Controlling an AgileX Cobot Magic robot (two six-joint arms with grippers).
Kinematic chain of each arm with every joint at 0, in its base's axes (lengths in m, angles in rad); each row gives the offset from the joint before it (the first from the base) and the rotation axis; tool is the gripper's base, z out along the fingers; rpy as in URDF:
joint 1: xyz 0 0 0.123 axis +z
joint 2: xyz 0 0 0 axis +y
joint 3: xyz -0.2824 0 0.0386 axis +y
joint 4: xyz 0.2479 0 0.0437 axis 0.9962 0 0.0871
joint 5: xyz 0 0 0 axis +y
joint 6: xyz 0.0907 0 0.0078 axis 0.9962 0 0.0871
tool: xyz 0 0 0 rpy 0 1.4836 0
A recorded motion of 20 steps. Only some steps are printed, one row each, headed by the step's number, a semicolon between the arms.
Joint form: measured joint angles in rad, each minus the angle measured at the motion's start. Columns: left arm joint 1, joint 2, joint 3, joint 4, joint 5, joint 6; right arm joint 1, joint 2, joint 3, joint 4, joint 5, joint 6.
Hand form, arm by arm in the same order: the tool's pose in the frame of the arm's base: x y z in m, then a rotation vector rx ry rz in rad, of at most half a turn. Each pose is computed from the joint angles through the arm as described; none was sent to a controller.
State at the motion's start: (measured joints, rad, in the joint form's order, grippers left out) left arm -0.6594 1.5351 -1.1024 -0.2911 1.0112 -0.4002; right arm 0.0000 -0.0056 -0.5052 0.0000 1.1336 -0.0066
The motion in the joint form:
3: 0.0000 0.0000 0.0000 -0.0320 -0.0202 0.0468; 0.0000 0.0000 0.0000 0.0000 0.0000 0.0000
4: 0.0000 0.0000 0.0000 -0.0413 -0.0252 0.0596; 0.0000 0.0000 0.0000 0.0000 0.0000 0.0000
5: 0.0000 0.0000 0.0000 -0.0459 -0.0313 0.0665; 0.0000 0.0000 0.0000 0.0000 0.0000 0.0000
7: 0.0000 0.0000 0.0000 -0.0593 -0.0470 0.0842; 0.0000 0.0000 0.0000 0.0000 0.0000 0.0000
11: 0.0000 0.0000 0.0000 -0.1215 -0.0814 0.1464; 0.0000 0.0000 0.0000 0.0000 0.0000 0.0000
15: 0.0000 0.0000 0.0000 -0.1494 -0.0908 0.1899; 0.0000 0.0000 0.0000 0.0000 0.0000 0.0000
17: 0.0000 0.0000 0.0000 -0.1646 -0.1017 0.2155; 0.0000 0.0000 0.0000 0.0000 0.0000 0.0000
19: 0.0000 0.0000 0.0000 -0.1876 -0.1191 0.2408; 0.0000 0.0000 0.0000 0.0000 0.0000 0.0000
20: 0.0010 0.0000 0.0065 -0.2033 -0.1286 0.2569; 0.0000 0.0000 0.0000 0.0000 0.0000 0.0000
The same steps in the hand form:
3: 0.2177 -0.1994 0.2575 0.2417 3.0184 -0.5602; -0.0095 0.0000 0.2728 -0.0070 2.1064 -0.0040
4: 0.2178 -0.2002 0.2578 0.2529 3.0123 -0.5732; -0.0095 0.0000 0.2728 -0.0070 2.1064 -0.0040
5: 0.2181 -0.2007 0.2580 0.2581 3.0055 -0.5812; -0.0095 0.0000 0.2728 -0.0070 2.1064 -0.0040
7: 0.2188 -0.2021 0.2586 0.2699 2.9881 -0.6032; -0.0095 0.0000 0.2728 -0.0070 2.1064 -0.0040
11: 0.2194 -0.2071 0.2610 0.3046 2.9478 -0.6867; -0.0095 0.0000 0.2728 -0.0070 2.1064 -0.0040
15: 0.2193 -0.2091 0.2620 0.3435 2.9280 -0.7187; -0.0095 0.0000 0.2728 -0.0070 2.1064 -0.0040
17: 0.2197 -0.2103 0.2627 0.3644 2.9103 -0.7369; -0.0095 0.0000 0.2728 -0.0070 2.1064 -0.0040
19: 0.2204 -0.2122 0.2638 0.3755 2.8872 -0.7654; -0.0095 0.0000 0.2728 -0.0070 2.1064 -0.0040
20: 0.2202 -0.2126 0.2627 0.3796 2.8806 -0.7803; -0.0095 0.0000 0.2728 -0.0070 2.1064 -0.0040

